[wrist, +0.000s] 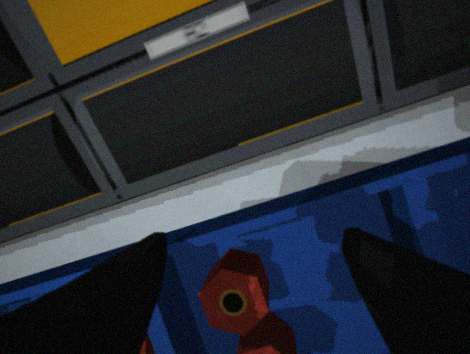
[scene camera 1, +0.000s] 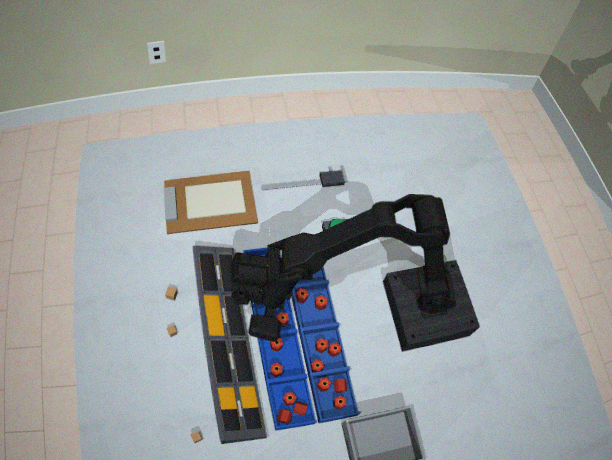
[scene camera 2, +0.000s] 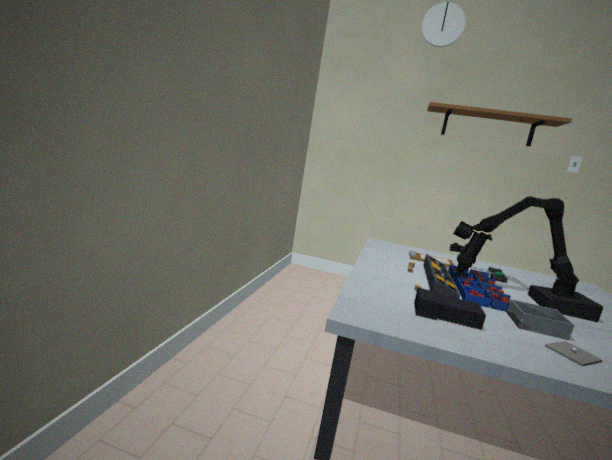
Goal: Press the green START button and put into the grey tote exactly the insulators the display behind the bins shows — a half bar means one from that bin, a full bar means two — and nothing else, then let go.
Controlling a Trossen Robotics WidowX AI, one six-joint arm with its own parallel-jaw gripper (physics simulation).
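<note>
My gripper [scene camera 2: 460,270] [wrist: 255,241] is open over a blue bin near the display, with nothing held. In the wrist view a red hexagonal insulator [wrist: 220,297] stands between the fingers, nearer the left one; another shows partly below it. The arm hides the fingertips in scene camera 1. The blue bins [scene camera 1: 287,355] [scene camera 2: 475,298] hold red insulators and some red blocks. The display [scene camera 1: 243,435] [wrist: 369,85] shows one full yellow bar [scene camera 1: 214,315] and two half bars, at its near end. The grey tote [scene camera 1: 416,435] [scene camera 2: 545,326] is cut off in scene camera 1; no item shows in its visible part. The green button [scene camera 1: 336,223] [scene camera 2: 498,274] is partly behind the arm.
A clipboard [scene camera 1: 212,225] and a caliper-like tool [scene camera 1: 332,178] lie beyond the bins. Small wooden cubes [scene camera 1: 171,292] [scene camera 1: 196,436] lie behind the display. A black block-like object [scene camera 2: 450,308] stands at the display's near end; a flat plate [scene camera 2: 562,350] lies near the tote.
</note>
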